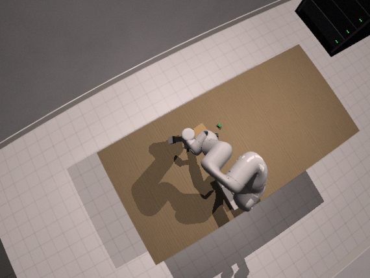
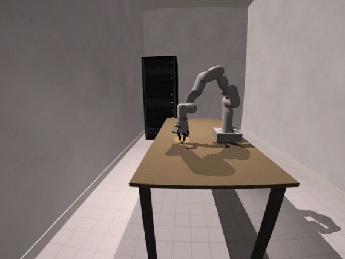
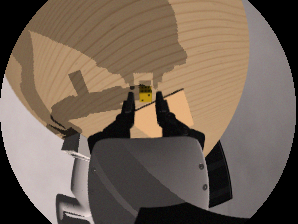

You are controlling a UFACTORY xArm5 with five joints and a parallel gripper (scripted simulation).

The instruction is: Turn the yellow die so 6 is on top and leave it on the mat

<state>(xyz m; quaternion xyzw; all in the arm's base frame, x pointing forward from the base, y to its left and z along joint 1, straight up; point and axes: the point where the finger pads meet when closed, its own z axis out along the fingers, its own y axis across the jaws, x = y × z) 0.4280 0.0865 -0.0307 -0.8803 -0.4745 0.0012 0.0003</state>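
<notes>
Now: hand 4 cm above the yellow die. Also, from my hand: green die (26 cm to the right, 4 cm below, 4 cm behind); black die (20 cm to the right, 8 cm behind, 4 cm below); tan mat (10 cm to the right, 4 cm below, 1 cm behind).
</notes>
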